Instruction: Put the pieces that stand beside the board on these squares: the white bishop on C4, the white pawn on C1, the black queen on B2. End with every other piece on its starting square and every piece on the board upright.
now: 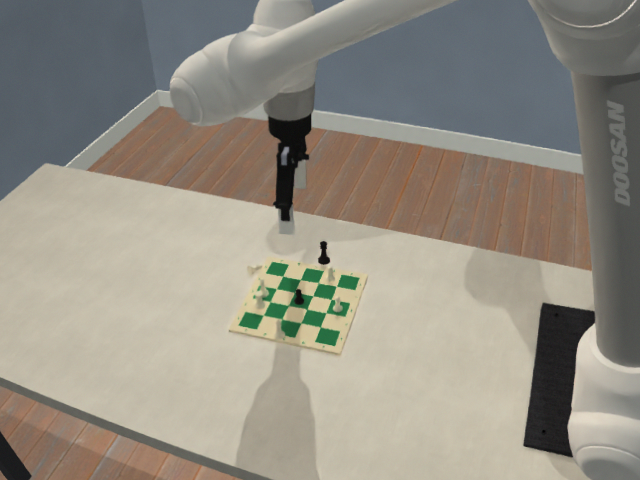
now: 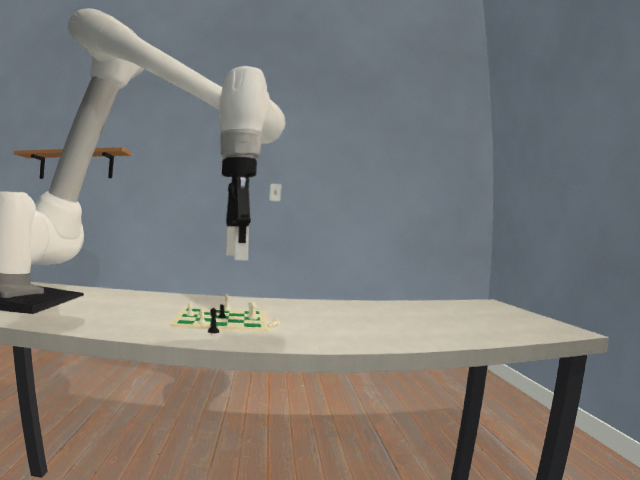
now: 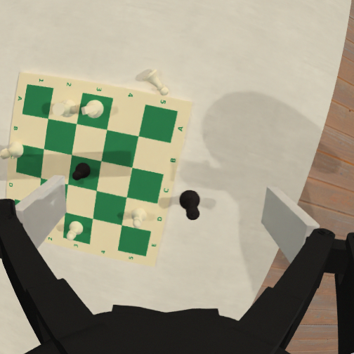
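Seen in the pictures: gripper, fingertip midpoint: [image 1: 293,209] [image 2: 236,257]; arm's base, origin of the base link: [image 2: 3,290].
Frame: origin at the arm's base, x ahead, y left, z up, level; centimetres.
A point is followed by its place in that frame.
Observation:
The board [image 1: 233,329] {z -2.0, x 71.1, y 21.1 cm} [image 3: 182,107] lies on the table. The black queen [image 1: 323,254] {z -0.5, x 65.1, y -4.2 cm} [image 2: 213,321] {z -0.2, x 65.3, y -5.0 cm} [image 3: 190,201] stands upright beside column 5, near C5. A white piece [image 1: 253,268] {z -1.4, x 76.5, y 5.4 cm} [image 2: 273,323] {z -1.7, x 76.7, y 4.6 cm} [image 3: 156,82], apparently the pawn, lies on its side off the board near A5. A taller white piece [image 1: 279,329] {z 0.0, x 62.2, y 18.7 cm} [image 2: 226,303] {z -0.2, x 62.5, y 18.0 cm} [image 3: 15,149], apparently the bishop, stands at the column 1 rim, at C1's corner towards B1. C4 and B2 are bare. My gripper [image 1: 292,202] {z 13.0, x 69.0, y 0.3 cm} [image 2: 236,250] {z 13.0, x 69.0, y 0.3 cm} [image 3: 164,200] is wide open and empty, high above the board's column 5 side.
White pieces stand upright on A2 [image 1: 260,300] {z -0.2, x 69.5, y 13.7 cm} [image 3: 64,108], A3 [image 1: 262,287] {z 0.4, x 70.7, y 10.9 cm} [image 3: 94,108], D5 [image 1: 330,273] {z 0.0, x 60.8, y 0.9 cm} [image 3: 139,217] and E3 [image 1: 337,304] {z -0.5, x 55.8, y 7.7 cm} [image 3: 75,230]. A black piece [image 1: 298,297] {z -0.6, x 63.5, y 9.3 cm} [image 2: 222,311] {z -0.6, x 63.8, y 8.6 cm} [image 3: 81,171] stands on C3. The table edge runs beyond the queen.

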